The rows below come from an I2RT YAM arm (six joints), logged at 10 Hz.
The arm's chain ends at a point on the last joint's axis. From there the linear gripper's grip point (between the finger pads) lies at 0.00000 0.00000 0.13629 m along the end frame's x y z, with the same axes.
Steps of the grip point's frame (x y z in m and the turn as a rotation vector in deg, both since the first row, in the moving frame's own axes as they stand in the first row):
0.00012 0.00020 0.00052 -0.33 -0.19 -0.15
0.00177 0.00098 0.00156 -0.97 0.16 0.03
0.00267 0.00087 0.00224 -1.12 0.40 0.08
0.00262 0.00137 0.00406 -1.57 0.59 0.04
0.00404 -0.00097 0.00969 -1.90 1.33 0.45
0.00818 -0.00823 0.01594 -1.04 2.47 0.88
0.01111 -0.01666 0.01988 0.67 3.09 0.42
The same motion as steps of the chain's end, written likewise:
0.00057 -0.00059 0.00052 -0.33 -0.19 -0.15
0.00139 -0.00133 0.00158 -0.97 0.16 0.03
0.00172 -0.00179 0.00227 -1.12 0.40 0.08
0.00122 -0.00236 0.00412 -1.57 0.59 0.04
0.00089 -0.00550 0.00980 -1.90 1.33 0.45
0.00233 -0.01075 0.01609 -1.04 2.47 0.88
0.00376 -0.01509 0.02009 0.67 3.09 0.42

